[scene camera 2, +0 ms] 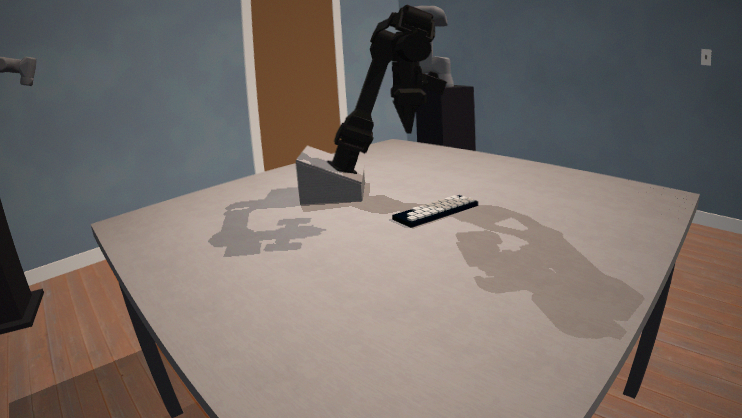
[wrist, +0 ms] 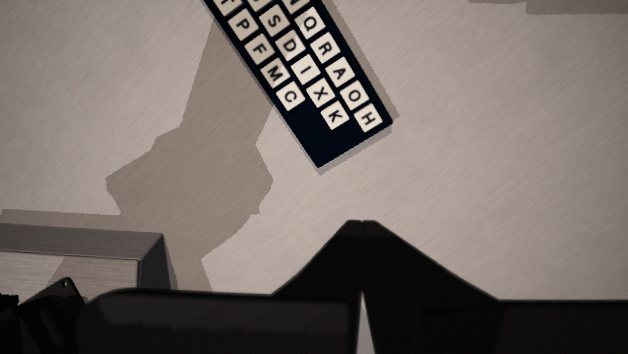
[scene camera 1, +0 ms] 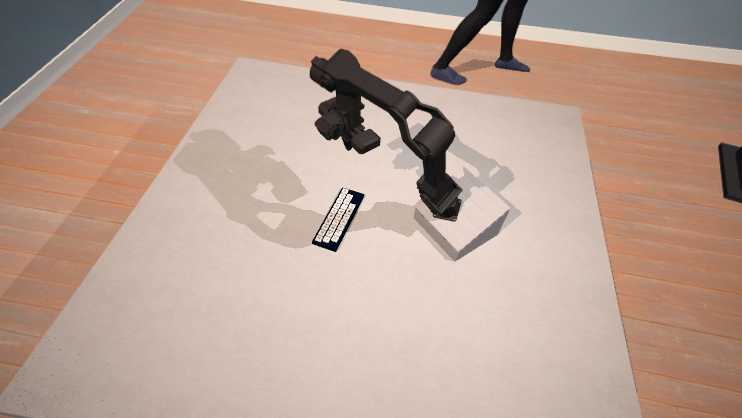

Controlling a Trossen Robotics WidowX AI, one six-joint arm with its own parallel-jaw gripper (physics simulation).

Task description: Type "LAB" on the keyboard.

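Pixels of known places: gripper, fingertip midpoint: (scene camera 2: 408, 133) (wrist: 360, 234) (scene camera 1: 348, 149); arm's base, link origin: (scene camera 2: 341, 167) (wrist: 57, 328) (scene camera 1: 447, 208).
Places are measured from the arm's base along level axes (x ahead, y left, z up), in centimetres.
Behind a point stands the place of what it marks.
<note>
A dark blue keyboard (scene camera 1: 329, 245) {z -6.3, x 25.3, y 20.4 cm} (scene camera 2: 403, 219) {z -6.4, x 28.3, y 0.2 cm} (wrist: 320, 145) {z -6.4, x 25.5, y 1.4 cm} with white letter keys lies flat on the table. The A key (wrist: 340, 73) {z -5.8, x 29.5, y 5.5 cm} shows in the wrist view, between the R key (wrist: 325, 48) {z -5.9, x 29.4, y 7.6 cm} and the O key (wrist: 354, 95) {z -5.9, x 29.6, y 3.6 cm}. The L and B keys cannot be made out; part of the keyboard is cut off at the top of the wrist view. My gripper (scene camera 1: 347, 147) {z 12.3, x 28.1, y 2.8 cm} (scene camera 2: 409, 130) {z 12.3, x 28.1, y 2.8 cm} (wrist: 360, 234) {z 12.3, x 28.1, y 2.8 cm} is shut and empty, its fingertips together. It hangs high above the table, off the keyboard's end by the H key (wrist: 368, 118) {z -5.9, x 29.7, y 1.6 cm}, touching nothing.
A grey wedge-shaped block (scene camera 1: 478, 218) {z 1.6, x -8.5, y 1.0 cm} (scene camera 2: 329, 185) {z -2.8, x 4.2, y -5.9 cm} (wrist: 115, 272) {z -2.0, x 6.6, y 1.3 cm} carries the arm's base beside the keyboard. The arm's shadows fall across the grey table (scene camera 1: 363, 337) {z -7.4, x 6.9, y 39.2 cm} (scene camera 2: 337, 337) {z -7.5, x 58.9, y -31.2 cm}. A person's legs (scene camera 1: 463, 32) show beyond the table's far edge in scene camera 1.
</note>
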